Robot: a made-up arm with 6 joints. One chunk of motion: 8 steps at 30 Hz.
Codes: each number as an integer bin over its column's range. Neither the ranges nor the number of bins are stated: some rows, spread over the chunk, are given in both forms.
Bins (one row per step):
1: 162 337 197 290 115 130
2: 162 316 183 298 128 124
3: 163 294 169 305 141 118
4: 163 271 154 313 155 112
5: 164 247 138 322 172 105
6: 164 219 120 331 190 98
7: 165 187 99 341 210 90
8: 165 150 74 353 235 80
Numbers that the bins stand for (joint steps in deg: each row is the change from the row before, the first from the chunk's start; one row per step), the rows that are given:
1: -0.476 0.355 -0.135 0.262 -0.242 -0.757
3: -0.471 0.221 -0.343 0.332 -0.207 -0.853
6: -0.466 -0.014 -0.708 0.455 -0.140 -1.014
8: -0.460 -0.230 -1.050 0.558 -0.078 -1.158
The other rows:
2: -0.476 0.289 -0.239 0.300 -0.225 -0.805
4: -0.471 0.149 -0.455 0.370 -0.188 -0.901
5: -0.466 0.073 -0.574 0.412 -0.164 -0.958
7: -0.460 -0.114 -0.864 0.502 -0.112 -1.078

